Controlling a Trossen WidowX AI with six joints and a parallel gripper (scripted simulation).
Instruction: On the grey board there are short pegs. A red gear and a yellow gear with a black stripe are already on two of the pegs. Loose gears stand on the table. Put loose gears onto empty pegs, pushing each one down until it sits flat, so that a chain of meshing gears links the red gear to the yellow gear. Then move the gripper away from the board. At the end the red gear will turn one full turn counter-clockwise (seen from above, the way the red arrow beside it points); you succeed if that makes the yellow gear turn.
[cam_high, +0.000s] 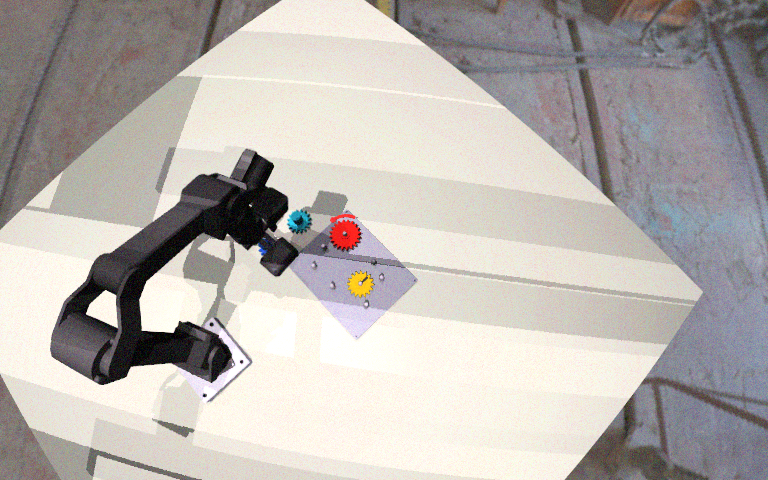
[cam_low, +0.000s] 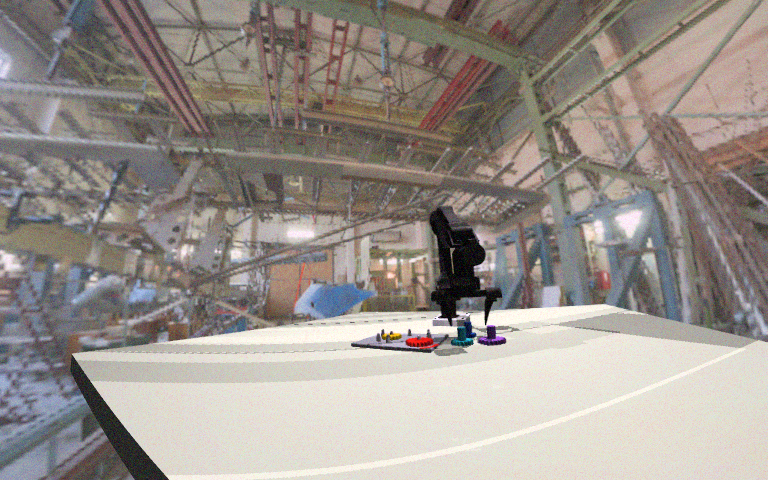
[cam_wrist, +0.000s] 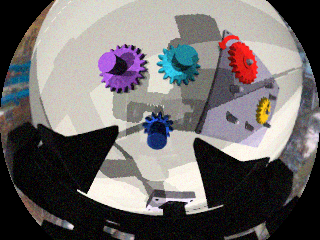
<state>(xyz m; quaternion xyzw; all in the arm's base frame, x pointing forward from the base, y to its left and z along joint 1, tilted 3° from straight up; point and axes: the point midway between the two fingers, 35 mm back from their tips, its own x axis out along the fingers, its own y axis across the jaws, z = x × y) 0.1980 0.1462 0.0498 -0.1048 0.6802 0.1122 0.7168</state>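
My gripper tip is 10 mm above the blue gear. Round my gripper tip: teal gear: 80 mm ahead, 10 mm to the left, 10 mm below; then red gear: 150 mm ahead, 70 mm to the right, 10 mm below; then purple gear: 80 mm to the left, 50 mm ahead, 10 mm below.
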